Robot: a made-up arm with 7 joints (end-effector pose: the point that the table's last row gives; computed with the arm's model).
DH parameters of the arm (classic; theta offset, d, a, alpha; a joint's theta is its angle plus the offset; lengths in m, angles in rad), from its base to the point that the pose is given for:
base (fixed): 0 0.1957 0.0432 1.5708
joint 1: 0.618 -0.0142 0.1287 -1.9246
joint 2: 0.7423 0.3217 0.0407 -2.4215
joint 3: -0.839 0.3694 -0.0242 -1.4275
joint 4: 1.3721 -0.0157 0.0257 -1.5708
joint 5: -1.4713 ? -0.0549 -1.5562
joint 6: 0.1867 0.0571 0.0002 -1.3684
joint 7: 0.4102 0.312 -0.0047 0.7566
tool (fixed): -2.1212 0.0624 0 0
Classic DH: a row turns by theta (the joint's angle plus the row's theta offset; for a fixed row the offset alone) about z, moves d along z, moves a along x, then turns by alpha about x.
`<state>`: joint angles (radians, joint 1 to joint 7).
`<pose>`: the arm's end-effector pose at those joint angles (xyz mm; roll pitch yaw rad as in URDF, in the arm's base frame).
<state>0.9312 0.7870 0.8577 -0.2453 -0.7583 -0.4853 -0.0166</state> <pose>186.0 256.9 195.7 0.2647 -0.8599 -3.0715</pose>
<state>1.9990 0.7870 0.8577 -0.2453 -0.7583 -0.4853 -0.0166</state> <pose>112.0 256.9 320.8 0.3275 0.2065 -3.0949</pose>
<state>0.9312 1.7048 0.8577 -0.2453 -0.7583 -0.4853 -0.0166</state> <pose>110.1 61.3 26.5 1.6389 -0.7456 2.1640</pose>
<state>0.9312 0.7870 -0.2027 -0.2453 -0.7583 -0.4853 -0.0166</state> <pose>16.9 333.0 -6.4 1.6277 -1.0374 2.7953</pose>
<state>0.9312 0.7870 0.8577 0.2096 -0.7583 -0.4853 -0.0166</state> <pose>106.2 246.0 280.0 -0.0856 -0.6199 -2.5412</pose>
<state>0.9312 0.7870 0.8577 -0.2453 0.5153 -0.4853 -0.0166</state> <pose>11.3 361.6 117.8 1.1238 0.0958 -3.0308</pose>
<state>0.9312 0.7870 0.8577 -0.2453 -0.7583 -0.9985 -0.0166</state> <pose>245.0 97.5 231.1 0.3117 -0.7208 2.6849</pose>
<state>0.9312 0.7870 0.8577 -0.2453 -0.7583 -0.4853 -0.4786</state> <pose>174.2 272.6 194.0 0.7251 -0.5528 2.9282</pose>
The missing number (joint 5, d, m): 0.0961
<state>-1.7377 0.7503 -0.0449 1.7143 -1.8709 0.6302 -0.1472</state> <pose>50.9 -4.9 -83.8 2.6373 -0.1328 2.7976</pose>
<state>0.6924 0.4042 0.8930 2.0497 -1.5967 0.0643 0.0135</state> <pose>-66.9 -142.9 247.5 0.5445 0.3621 -0.1973</pose>
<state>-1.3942 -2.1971 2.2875 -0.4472 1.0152 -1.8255 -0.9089</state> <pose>250.9 48.2 315.7 0.4312 0.6702 -1.7423</pose>
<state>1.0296 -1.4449 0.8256 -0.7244 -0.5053 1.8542 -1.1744</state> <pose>-452.0 222.2 423.4 2.3587 0.9280 -0.4946</pose>
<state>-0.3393 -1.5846 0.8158 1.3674 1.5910 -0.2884 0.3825</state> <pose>284.9 181.2 566.8 -0.6758 0.0930 0.9036</pose>
